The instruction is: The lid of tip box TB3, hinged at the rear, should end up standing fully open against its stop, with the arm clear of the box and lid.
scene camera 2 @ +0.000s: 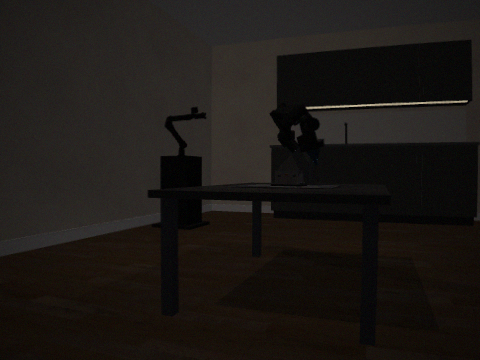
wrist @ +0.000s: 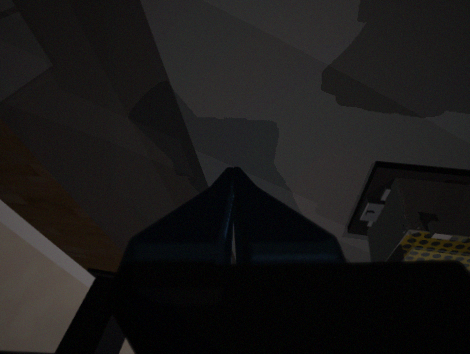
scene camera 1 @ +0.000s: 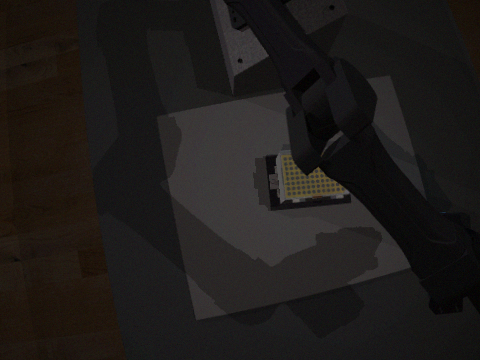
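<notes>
Tip box TB3 [scene camera 1: 292, 187] [scene camera 2: 290, 178] [wrist: 387, 225] sits in a dark base frame [scene camera 1: 272, 204] [wrist: 361, 200]. Its yellow perforated tip rack [scene camera 1: 300, 185] [wrist: 435, 243] shows from above; the arm covers its right rear part in scene camera 1. In scene camera 2 a faint pale shape [scene camera 2: 291, 163], which looks like the raised lid, rises above the box; its exact angle is too dark to tell. My gripper [scene camera 2: 315, 161] [wrist: 233, 178] is shut and empty, right of the box in scene camera 2. Its fingertips are hidden in scene camera 1; contact with the lid cannot be told.
The box stands on a pale mat [scene camera 1: 215, 165] on the dark table [scene camera 2: 210, 191]. My arm [scene camera 1: 400, 200] passes above the box's right side. A speckled plate [scene camera 1: 240, 45] lies beyond the mat. Another arm [scene camera 2: 175, 132] stands on a pedestal [scene camera 2: 181, 175] away from the table.
</notes>
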